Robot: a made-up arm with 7 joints.
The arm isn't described. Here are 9 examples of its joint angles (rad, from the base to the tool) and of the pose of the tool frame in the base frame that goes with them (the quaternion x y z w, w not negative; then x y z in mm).
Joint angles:
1: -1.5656 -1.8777 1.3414 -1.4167 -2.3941 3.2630 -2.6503
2: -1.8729 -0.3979 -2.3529 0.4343 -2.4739 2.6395 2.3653
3: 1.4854 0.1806 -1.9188 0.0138 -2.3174 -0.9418 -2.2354
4: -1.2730 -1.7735 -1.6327 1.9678 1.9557 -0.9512 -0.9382
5: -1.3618 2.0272 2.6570 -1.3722 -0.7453 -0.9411 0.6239
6: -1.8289 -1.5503 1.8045 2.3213 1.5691 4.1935 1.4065
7: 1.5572 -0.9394 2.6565 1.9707 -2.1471 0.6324 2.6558
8: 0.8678 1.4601 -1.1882 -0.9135 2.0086 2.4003 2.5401
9: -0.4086 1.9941 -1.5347 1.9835 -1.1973 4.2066 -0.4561
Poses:
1: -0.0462 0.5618 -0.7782 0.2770 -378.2 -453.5 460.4
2: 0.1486 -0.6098 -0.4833 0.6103 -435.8 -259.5 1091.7
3: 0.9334 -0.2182 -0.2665 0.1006 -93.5 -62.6 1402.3
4: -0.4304 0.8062 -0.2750 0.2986 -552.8 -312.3 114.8
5: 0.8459 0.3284 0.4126 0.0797 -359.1 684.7 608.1
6: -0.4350 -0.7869 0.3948 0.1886 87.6 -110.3 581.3
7: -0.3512 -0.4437 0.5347 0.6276 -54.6 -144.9 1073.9
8: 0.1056 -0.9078 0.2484 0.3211 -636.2 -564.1 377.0
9: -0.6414 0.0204 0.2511 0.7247 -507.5 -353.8 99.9
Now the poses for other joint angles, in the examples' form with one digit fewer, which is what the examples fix.
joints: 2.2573 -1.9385 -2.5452 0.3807 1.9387 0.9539 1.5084
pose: -0.780 -0.374 -0.189 0.464 -418 982 300
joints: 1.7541 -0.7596 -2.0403 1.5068 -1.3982 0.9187 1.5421
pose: 0.440 -0.131 0.769 0.445 618 479 959
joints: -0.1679 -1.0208 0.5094 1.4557 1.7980 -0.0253 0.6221
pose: -0.324 0.340 0.597 0.650 697 244 109
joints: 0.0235 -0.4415 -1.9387 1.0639 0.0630 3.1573 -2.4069
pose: -0.358 0.084 -0.464 0.806 112 -335 1035
